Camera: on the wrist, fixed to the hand. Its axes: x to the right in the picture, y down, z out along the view.
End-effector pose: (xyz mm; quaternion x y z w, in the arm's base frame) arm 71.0 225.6 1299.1 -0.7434 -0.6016 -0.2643 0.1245
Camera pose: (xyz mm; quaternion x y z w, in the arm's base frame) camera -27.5 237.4 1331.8 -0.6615 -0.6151 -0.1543 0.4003
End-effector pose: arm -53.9 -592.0 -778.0 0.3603 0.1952 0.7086 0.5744
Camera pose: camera -25.4 -547.8 -868.3 0.4384 0.4378 0.6725 0.4048
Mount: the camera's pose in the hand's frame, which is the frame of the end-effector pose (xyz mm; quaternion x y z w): 14.1 -93.2 -45.1 0.2850 0.1041 0.0273 0.9525
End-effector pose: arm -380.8 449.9 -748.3 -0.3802 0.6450 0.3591 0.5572
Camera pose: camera -319.2 366.4 -760.5 -0.2231 0.7851 0.1338 0.5621
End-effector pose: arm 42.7 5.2 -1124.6 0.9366 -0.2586 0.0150 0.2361
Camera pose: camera 105.0 89.1 -1122.9 -0.9507 0.2430 -0.1919 0.0155
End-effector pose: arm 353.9 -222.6 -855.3 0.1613 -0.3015 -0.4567 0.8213
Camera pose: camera 327.7 -284.5 -935.3 0.4270 -0.3362 -0.3099 0.7801
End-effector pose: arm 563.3 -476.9 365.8 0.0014 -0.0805 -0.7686 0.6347
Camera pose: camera 474.4 -479.3 311.0 0.2600 -0.2297 -0.6916 0.6335
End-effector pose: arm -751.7 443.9 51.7 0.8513 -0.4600 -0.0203 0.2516
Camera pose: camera -659.5 493.1 52.2 0.8721 -0.4410 0.2072 0.0455
